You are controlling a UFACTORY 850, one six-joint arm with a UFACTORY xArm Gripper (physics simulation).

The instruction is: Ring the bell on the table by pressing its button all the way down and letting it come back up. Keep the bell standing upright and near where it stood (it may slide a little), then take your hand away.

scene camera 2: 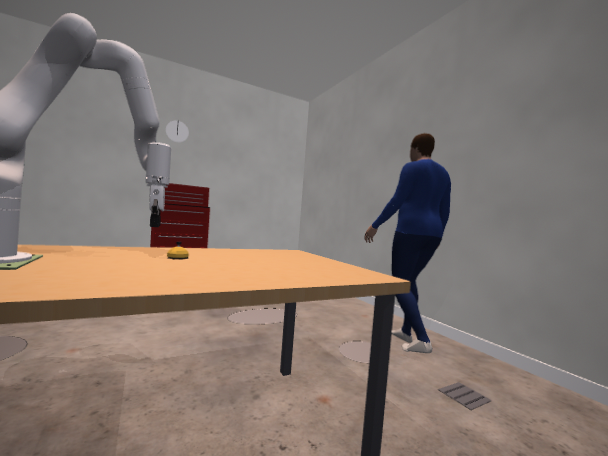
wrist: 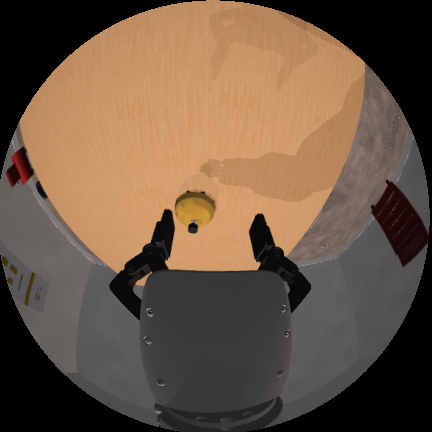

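Observation:
A yellow domed bell point(scene camera 2: 178, 253) point(wrist: 194, 210) stands upright on the wooden table point(scene camera 2: 240, 270) point(wrist: 150, 115). Its small black button point(scene camera 2: 178, 244) point(wrist: 193, 228) is on top and stands up from the dome. My gripper point(scene camera 2: 155, 226) point(wrist: 213, 220) is open and empty. It hangs well above the table, a little to the left of the bell in the scene view. In the wrist view the bell shows between the two fingers, nearer the left one. The fingers do not touch it.
A person in blue point(scene camera 2: 422, 200) stands beyond the table's right end. A red tool cabinet point(scene camera 2: 187, 220) point(wrist: 402, 224) stands behind the table. The arm's green base plate point(scene camera 2: 31, 261) is at the table's left. A shadow of the arm lies on the table.

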